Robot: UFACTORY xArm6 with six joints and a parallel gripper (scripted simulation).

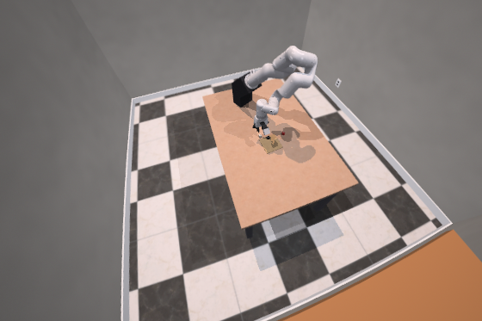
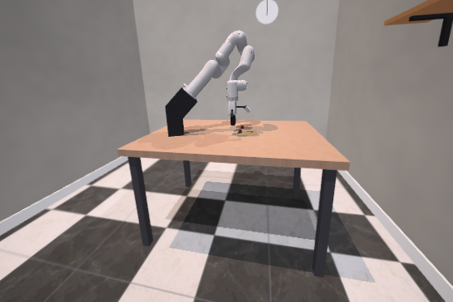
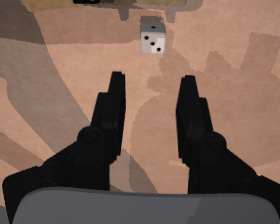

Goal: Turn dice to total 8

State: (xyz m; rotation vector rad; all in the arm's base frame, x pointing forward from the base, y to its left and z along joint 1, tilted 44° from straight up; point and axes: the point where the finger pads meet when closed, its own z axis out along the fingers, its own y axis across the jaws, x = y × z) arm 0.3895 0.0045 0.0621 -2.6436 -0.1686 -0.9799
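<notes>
Now: the white die 9 cm below my hand. From my hand the other things lie so: tan mat: 10 cm below, 8 cm ahead, 7 cm to the left; red die: 19 cm to the left, 9 cm below.
</notes>
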